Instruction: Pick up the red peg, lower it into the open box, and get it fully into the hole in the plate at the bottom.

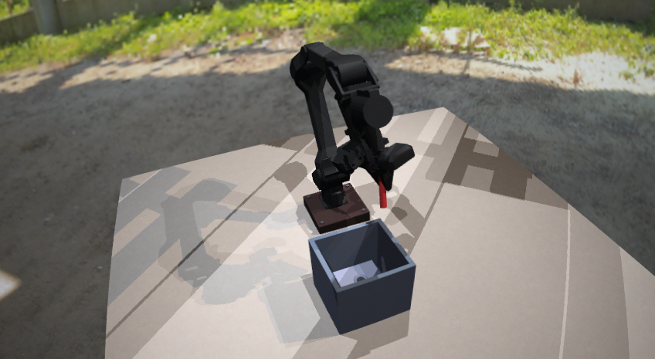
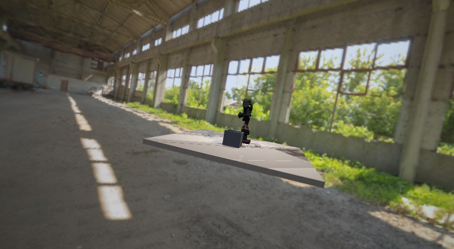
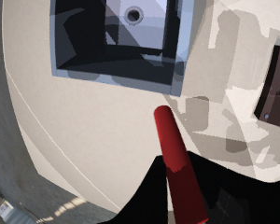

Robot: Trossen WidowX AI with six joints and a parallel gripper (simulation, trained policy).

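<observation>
The plate is 90 mm ahead of my gripper tip, 90 mm to the right of it and 160 mm below it. The rest, counted from my gripper tip: red peg (10 mm to the right, 10 mm above).
</observation>
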